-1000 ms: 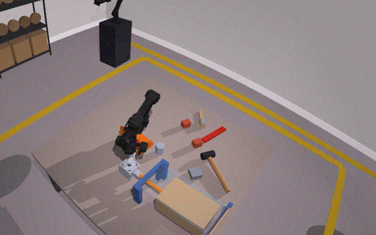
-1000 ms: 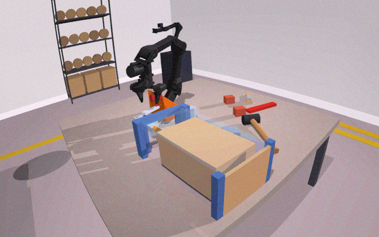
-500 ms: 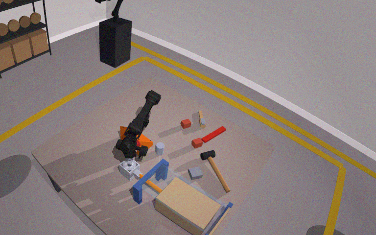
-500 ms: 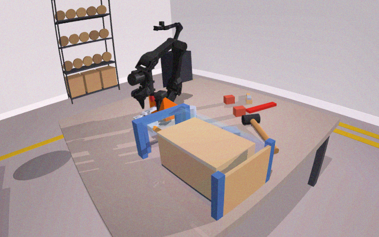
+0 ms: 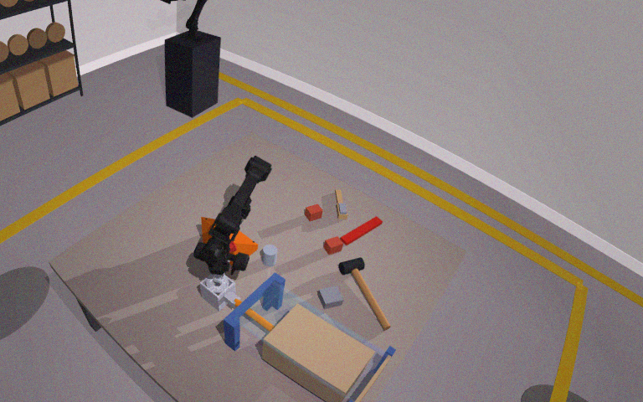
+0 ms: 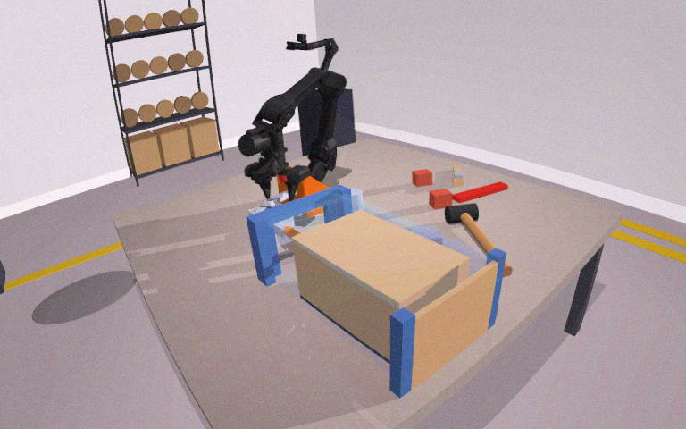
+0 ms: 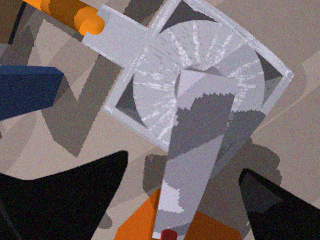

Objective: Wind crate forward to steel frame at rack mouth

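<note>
Right now my gripper tip is 6 cm to the right of the red knob, 4 cm below it and 2 cm past it. Round my gripper tip: grey hand winch: 6 cm below, 5 cm to the right; blue steel frame: 17 cm ahead, 6 cm to the right, 1 cm above; winch handle: 2 cm to the left, 2 cm above, 1 cm behind.
</note>
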